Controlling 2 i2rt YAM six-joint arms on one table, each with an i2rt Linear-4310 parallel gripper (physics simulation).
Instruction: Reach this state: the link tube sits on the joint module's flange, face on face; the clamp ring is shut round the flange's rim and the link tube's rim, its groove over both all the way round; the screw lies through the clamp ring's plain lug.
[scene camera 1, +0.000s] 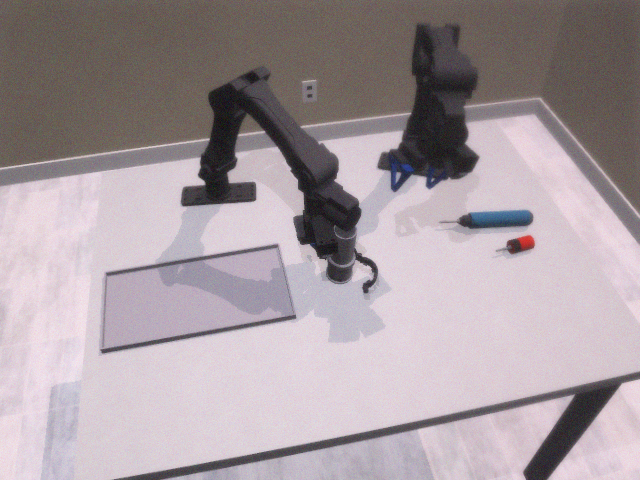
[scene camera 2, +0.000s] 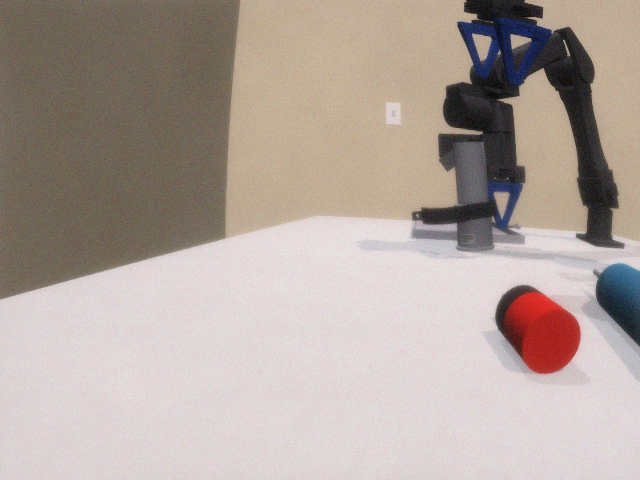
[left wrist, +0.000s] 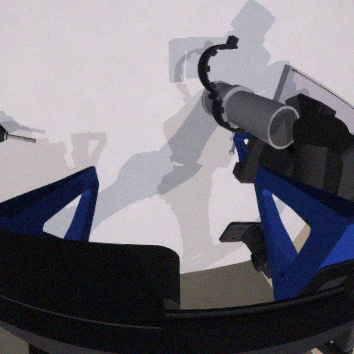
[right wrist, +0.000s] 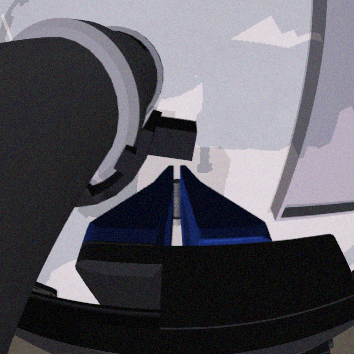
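Where they show: left gripper, fingertip midpoint: (scene camera 1: 410, 189) (scene camera 2: 497, 80) (left wrist: 176, 174); right gripper, fingertip midpoint: (scene camera 2: 502, 228) (left wrist: 235, 135) (right wrist: 176, 174); left arm's base at its link origin: (scene camera 1: 413, 166); right arm's base at its link origin: (scene camera 1: 219, 195) (scene camera 2: 598, 242) (left wrist: 248, 230).
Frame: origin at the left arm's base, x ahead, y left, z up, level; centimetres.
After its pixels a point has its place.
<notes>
The grey link tube (scene camera 1: 341, 242) @[y -9.6, x 47.4, z 14.8 cm] stands upright on the joint module (scene camera 1: 340, 272) @[y -9.8, x 46.9, z 4.4 cm] in the middle of the table. The black clamp ring (scene camera 1: 368, 272) @[y -3.2, x 44.7, z 4.6 cm] sits at their joint, hanging open with one half swung out to the side; it also shows in the left wrist view (left wrist: 211, 70) @[y -3.0, x 44.7, z 6.6 cm]. My right gripper (right wrist: 176, 174) @[y -16.5, x 41.1, z 3.3 cm] is shut on the small screw (right wrist: 176, 198) @[y -17.1, x 40.0, z 3.9 cm], low beside the tube, with the screw's tip just short of a ring lug (right wrist: 172, 138) @[y -14.4, x 45.1, z 7.2 cm]. My left gripper (scene camera 1: 415, 178) @[y 2.5, x 36.1, z 22.8 cm] is open and empty, back near its base.
A flat grey tray (scene camera 1: 196, 296) @[y -40.4, x 58.9, z 0.4 cm] lies left of the tube. A blue-handled screwdriver (scene camera 1: 496, 219) @[y 23.4, x 19.4, z 3.5 cm] and a short red-handled one (scene camera 1: 519, 244) @[y 29.4, x 26.3, z 3.1 cm] lie to the right.
</notes>
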